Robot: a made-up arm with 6 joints.
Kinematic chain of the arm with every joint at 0, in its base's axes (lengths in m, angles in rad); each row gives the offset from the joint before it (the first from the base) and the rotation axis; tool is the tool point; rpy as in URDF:
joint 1: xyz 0 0 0.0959 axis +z
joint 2: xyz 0 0 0 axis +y
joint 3: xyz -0.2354 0 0.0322 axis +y
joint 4: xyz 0.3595 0 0.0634 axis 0.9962 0 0.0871
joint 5: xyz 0 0 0 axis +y
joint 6: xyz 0.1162 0 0.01 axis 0.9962 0 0.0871
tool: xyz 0 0 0 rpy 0 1.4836 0
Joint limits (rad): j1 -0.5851..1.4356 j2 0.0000..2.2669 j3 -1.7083..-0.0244 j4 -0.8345..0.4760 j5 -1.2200..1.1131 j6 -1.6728..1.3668
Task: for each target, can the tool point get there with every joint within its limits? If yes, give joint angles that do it. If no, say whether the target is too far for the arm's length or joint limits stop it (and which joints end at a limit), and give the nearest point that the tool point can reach.
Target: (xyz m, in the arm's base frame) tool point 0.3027 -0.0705 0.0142
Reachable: yes | joints -0.1932 1.4222 -0.6558 -0.1324 0.8024 0.8539
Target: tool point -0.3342 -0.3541 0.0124
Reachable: no: joint limits stop it (at a limit: joint 2, joint 3, joint 5) | nearest point -0.0783 -0.0830 -0.0501 | short by 0.378 m
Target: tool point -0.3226 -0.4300 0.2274
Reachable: no: joint limits stop it (at a limit: joint 2, joint 3, joint 5) | nearest point -0.2780 -0.3705 0.4903 | short by 0.273 m
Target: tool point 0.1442 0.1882 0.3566
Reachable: yes | joints 1.0029 0.4350 -0.7278 -0.2805 0.6823 0.1501
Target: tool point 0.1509 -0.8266 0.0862
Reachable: no: too far | nearest point 0.4003 -0.3583 0.0870 | short by 0.531 m
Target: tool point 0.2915 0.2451 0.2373
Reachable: yes | joints 0.6683 1.0610 -0.8120 0.3200 0.3234 -0.3307
